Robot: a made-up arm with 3 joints. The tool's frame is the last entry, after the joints.
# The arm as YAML. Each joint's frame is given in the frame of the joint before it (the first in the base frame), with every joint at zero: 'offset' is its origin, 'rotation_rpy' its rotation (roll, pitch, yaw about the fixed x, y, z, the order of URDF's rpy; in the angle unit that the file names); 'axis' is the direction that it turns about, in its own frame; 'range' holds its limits. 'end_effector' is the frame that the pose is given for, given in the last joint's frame.
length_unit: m
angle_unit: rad
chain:
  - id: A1
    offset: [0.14, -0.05, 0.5]
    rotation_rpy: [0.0, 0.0, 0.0]
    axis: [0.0, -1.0, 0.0]
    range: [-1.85, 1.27]
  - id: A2
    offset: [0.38, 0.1, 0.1]
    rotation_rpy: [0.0, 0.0, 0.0]
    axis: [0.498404, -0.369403, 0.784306]
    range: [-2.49, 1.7]
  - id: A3
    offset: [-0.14, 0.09, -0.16]
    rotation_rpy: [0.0, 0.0, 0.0]
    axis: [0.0, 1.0, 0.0]
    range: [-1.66, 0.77]
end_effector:
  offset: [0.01, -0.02, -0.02]
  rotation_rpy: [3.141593, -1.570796, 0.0]
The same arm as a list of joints. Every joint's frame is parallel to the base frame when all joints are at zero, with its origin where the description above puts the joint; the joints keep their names.
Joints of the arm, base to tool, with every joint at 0 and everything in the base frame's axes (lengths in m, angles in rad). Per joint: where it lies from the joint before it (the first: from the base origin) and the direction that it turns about. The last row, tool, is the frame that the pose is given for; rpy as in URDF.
A1: axis -y origin 0.1400 -0.0500 0.5000
A2: axis 0.498404 -0.369403 0.784306 origin 0.3800 0.1000 0.1000
A3: axis +y origin -0.1400 0.0900 -0.1600
tool: origin 0.0100 -0.0200 -0.0200 rpy -3.1416 -1.5708 0.0000
Joint limits (rad, base to tool): -1.8500..1.2700 -2.4900..1.7000 -1.6600..0.7700

